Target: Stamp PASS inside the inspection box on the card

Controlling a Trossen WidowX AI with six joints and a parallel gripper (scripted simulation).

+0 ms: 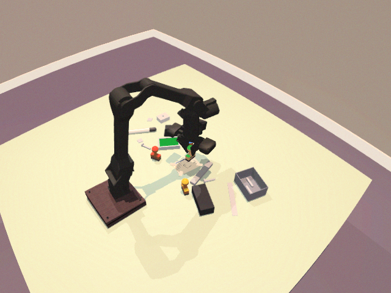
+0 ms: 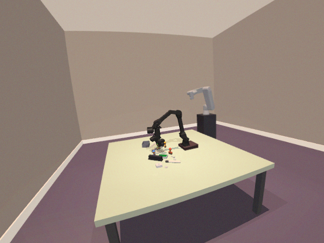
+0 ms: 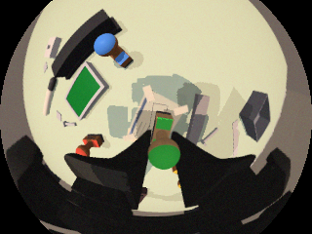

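The card is 60 mm below my gripper tip and 20 mm behind it. Round my gripper tip: grey bar: 70 mm to the right, 50 mm below; blue-knobbed stamp: 90 mm to the left, 70 mm ahead, 30 mm below; green-knobbed PASS stamp: right at my gripper tip.
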